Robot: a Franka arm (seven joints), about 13 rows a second.
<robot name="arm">
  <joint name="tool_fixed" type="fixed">
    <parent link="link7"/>
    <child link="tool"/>
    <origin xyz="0 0 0.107" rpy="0 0 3.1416"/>
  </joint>
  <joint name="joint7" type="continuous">
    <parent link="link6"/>
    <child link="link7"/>
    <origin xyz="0 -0.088 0" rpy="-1.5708 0 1.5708"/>
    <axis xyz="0 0 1"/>
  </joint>
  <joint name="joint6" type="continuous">
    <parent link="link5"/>
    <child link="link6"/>
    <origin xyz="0 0 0" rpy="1.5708 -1.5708 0"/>
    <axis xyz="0 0 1"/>
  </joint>
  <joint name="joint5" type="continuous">
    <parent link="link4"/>
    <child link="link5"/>
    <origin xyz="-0.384 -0.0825 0" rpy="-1.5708 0 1.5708"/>
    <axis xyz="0 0 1"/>
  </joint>
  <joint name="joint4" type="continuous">
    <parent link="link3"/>
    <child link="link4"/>
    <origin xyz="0 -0.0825 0" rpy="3.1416 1.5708 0"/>
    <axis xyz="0 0 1"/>
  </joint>
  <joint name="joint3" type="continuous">
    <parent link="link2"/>
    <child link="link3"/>
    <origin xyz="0.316 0 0" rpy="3.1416 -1.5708 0"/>
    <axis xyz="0 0 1"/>
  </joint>
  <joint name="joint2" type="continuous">
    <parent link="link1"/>
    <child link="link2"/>
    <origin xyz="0 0 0" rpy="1.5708 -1.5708 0"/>
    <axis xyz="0 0 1"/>
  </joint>
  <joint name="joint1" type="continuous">
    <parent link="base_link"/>
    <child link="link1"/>
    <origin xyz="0 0 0.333" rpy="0 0 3.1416"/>
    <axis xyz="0 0 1"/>
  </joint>
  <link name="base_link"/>
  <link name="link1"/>
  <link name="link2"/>
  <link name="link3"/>
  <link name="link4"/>
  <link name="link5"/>
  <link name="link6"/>
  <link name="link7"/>
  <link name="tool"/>
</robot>
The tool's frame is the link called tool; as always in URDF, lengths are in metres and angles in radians. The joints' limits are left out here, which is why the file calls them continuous.
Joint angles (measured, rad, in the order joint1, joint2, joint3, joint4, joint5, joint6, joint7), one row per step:
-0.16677, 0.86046, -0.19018, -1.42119, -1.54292, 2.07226, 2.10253
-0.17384, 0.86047, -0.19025, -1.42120, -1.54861, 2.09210, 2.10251
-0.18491, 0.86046, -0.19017, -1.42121, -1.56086, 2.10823, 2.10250
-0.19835, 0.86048, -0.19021, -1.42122, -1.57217, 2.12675, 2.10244
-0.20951, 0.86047, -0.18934, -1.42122, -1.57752, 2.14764, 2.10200
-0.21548, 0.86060, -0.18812, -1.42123, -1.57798, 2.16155, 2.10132
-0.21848, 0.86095, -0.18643, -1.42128, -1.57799, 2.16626, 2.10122
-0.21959, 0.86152, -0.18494, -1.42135, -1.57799, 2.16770, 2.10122
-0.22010, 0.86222, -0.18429, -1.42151, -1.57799, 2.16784, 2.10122
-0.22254, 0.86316, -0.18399, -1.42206, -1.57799, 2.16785, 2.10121
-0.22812, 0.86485, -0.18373, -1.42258, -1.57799, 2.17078, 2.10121
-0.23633, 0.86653, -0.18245, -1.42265, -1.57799, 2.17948, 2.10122
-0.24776, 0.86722, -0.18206, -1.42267, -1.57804, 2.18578, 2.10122
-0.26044, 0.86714, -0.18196, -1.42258, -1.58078, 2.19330, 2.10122
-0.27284, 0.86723, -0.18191, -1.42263, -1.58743, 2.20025, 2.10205
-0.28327, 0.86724, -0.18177, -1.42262, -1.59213, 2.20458, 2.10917
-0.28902, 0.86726, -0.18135, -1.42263, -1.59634, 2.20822, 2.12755
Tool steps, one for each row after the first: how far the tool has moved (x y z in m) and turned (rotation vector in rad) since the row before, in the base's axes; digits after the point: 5 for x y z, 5 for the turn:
-0.00032, -0.00280, -0.00074, 0.00869, -0.00030, 0.01158
-0.00156, -0.00586, -0.00033, 0.00186, 0.00220, 0.00904
-0.00223, -0.00724, -0.00050, 0.00406, 0.00191, 0.00778
-0.00147, -0.00488, -0.00090, 0.01042, -0.00004, 0.00870
-0.00054, -0.00188, -0.00086, 0.00955, -0.00069, 0.00577
-0.00026, -0.00061, -0.00068, 0.00437, -0.00029, 0.00168
0.00000, 0.00021, -0.00067, 0.00218, 0.00022, 0.00094
-0.00013, 0.00004, -0.00066, 0.00078, 0.00071, 0.00000
-0.00093, -0.00145, -0.00096, 0.00062, 0.00139, -0.00231
-0.00177, -0.00325, -0.00162, 0.00265, 0.00175, -0.00328
-0.00184, -0.00385, -0.00177, 0.00702, 0.00043, -0.00086
-0.00312, -0.00676, -0.00082, 0.00452, -0.00016, -0.00642
-0.00339, -0.00762, -0.00016, 0.00306, -0.00019, -0.00520
-0.00341, -0.00749, -0.00021, 0.00022, 0.00083, -0.00309
-0.00303, -0.00638, -0.00008, 0.00046, -0.00571, -0.00591
-0.00149, -0.00320, -0.00011, 0.00157, -0.01664, -0.00480

